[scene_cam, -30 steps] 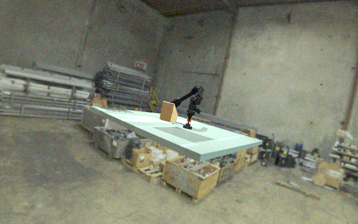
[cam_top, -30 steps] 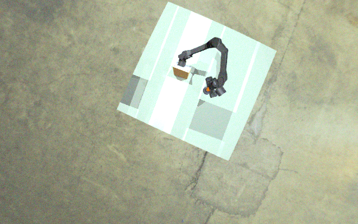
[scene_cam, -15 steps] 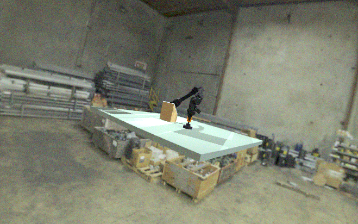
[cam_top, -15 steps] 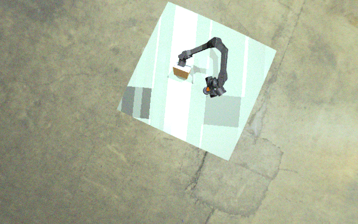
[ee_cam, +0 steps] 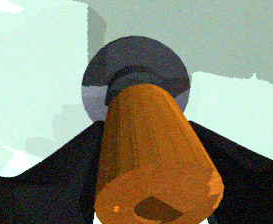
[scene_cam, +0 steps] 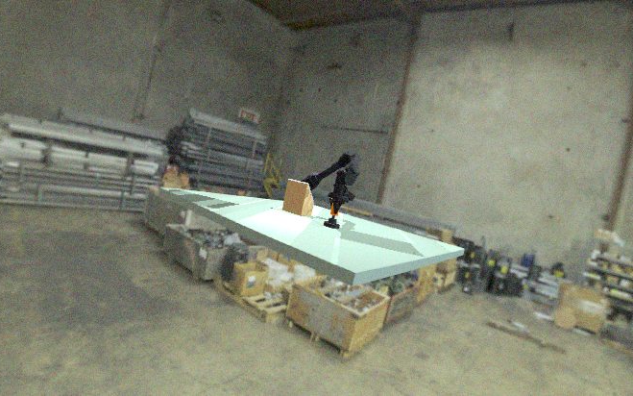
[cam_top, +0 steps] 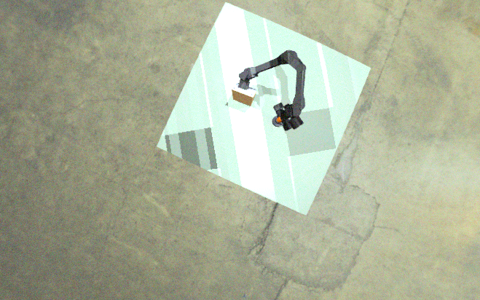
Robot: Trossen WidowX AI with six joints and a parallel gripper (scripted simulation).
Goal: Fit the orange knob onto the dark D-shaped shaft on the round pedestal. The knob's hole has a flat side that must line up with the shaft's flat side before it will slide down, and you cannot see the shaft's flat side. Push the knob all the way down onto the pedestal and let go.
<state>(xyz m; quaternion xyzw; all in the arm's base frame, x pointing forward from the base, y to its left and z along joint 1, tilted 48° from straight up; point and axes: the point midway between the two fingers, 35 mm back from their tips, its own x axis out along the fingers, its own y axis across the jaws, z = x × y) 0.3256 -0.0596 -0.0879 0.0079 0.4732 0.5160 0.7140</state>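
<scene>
The orange knob lies 20 mm above my gripper tip. The rest, counted from my gripper tip: round pedestal (40 mm below).
</scene>
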